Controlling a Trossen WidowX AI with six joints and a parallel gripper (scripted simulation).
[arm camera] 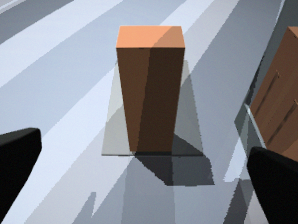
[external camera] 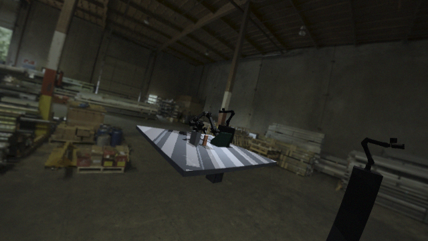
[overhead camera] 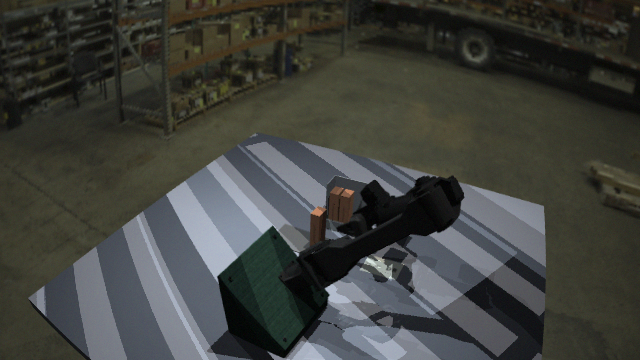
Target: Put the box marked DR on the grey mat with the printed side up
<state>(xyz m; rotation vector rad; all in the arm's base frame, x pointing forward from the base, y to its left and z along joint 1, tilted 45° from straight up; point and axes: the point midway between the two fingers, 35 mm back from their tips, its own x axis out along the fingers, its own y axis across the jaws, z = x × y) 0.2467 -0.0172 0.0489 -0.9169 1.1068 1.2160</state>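
Now: the grey mat 10 mm ahead of my gripper tip, 140 mm to the left of it and 110 mm below it. Also, from my gripper tip: white card 120 mm to the right, 110 mm below.
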